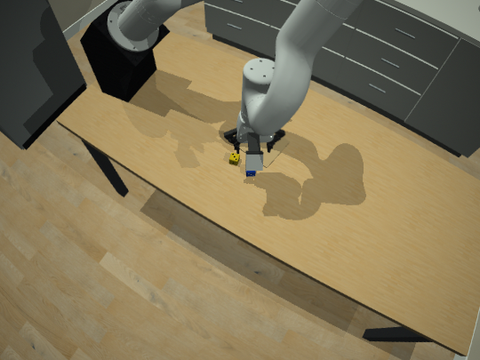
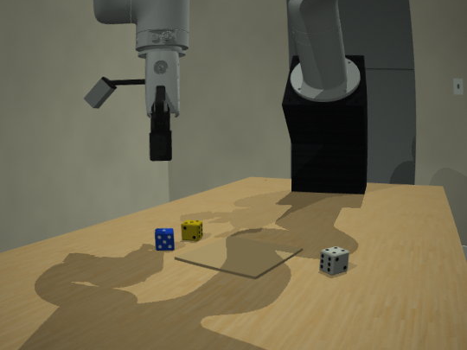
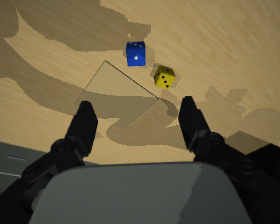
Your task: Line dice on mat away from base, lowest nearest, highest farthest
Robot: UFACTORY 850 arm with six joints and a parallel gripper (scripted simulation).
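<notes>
Right now the blue die is 140 mm below my hand. Round my hand: white die: 270 mm to the left, 140 mm below; tan mat: 20 mm behind, 120 mm to the left, 150 mm below; yellow die: 70 mm behind, 10 mm to the left, 140 mm below.
</notes>
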